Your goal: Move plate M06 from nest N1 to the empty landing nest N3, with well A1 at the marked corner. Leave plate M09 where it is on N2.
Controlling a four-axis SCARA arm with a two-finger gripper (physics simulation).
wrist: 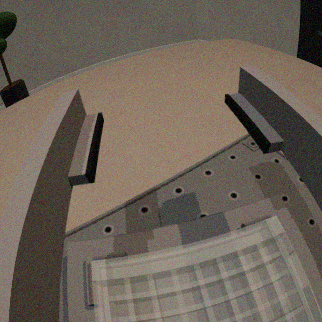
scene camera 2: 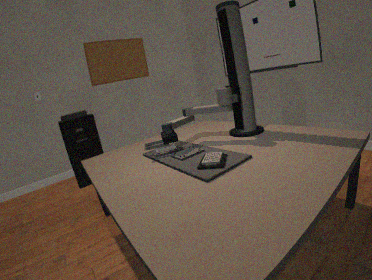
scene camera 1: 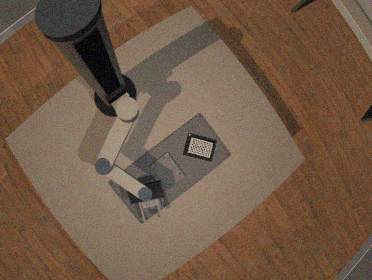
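My gripper (scene camera 1: 152,216) (scene camera 2: 151,149) (wrist: 162,90) is shut to a narrow setting, with a gap between its fingers and nothing held. It hovers over the near-left end of the grey board (scene camera 1: 192,174) (scene camera 2: 200,172) (wrist: 220,185). The clear gridded plate M06 (scene camera 1: 150,206) (wrist: 200,285) lies below the finger level on its nest; its lower part is cut off in the wrist view. The landing nest N3 (scene camera 1: 167,167) (scene camera 2: 187,152) is in the board's middle, partly in shadow, with no plate on it. Plate M09 (scene camera 1: 200,148) (scene camera 2: 213,159), pale in a black frame, sits at the board's other end. Labels and well A1 are unreadable.
The arm column (scene camera 1: 100,60) (scene camera 2: 242,75) stands behind the board on the table (scene camera 1: 75,210) (scene camera 2: 210,220) (wrist: 150,100). The arm's shadow crosses the board. A black cabinet (scene camera 2: 82,145) and a potted plant (wrist: 14,92) stand beyond the table.
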